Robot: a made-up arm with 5 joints.
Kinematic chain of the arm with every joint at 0, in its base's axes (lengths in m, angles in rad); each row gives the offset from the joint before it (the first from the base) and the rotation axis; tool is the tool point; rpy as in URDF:
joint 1: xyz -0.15 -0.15 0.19 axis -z
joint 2: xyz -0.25 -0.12 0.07 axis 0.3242 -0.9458 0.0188
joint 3: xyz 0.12 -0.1 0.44 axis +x
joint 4: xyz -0.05 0.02 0 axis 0.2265 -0.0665 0.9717
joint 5: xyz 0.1 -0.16 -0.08 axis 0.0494 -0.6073 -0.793
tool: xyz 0.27 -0.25 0.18 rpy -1.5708 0 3.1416
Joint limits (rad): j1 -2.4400..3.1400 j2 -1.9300..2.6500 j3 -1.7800..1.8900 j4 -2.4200..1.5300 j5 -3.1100..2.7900
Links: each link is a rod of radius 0.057 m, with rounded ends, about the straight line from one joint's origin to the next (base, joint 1, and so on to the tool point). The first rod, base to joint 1, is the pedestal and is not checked.
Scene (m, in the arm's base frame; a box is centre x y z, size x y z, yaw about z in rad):
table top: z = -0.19
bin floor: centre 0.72 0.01 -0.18 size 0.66 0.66 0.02 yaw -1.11
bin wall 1: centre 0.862 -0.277 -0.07 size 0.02 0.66 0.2 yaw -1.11
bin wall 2: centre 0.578 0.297 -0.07 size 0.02 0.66 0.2 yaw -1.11
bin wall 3: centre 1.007 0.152 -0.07 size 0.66 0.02 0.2 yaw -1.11
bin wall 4: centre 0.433 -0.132 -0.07 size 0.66 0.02 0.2 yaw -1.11
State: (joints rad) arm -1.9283 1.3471 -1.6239 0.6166 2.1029
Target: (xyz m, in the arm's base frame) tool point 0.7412 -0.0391 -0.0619
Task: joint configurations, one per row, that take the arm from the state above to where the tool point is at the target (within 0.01 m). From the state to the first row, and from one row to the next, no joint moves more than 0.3 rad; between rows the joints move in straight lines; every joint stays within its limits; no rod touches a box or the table.
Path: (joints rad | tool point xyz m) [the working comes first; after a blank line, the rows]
Joints at the target: -2.4400 1.8931 -1.0631 0.8481 2.3481
Straight joint move there: touches bin wall 1.

1: -2.0794 1.4001 -1.3608 0.7694 2.2136 | 0.8234 -0.5625 0.2734
2: -2.2305 1.4531 -1.0977 0.9221 2.3244 | 0.8348 -0.2815 0.2185
3: -2.3816 1.5061 -0.8346 1.0749 2.4351 | 0.7412 -0.0391 0.1829
4: -2.4108 1.6996 -0.9488 0.9615 2.3916 | 0.7578 -0.0407 0.0658
5: -2.4400 1.8931 -1.0631 0.8481 2.3481 | 0.7412 -0.0391 -0.0619

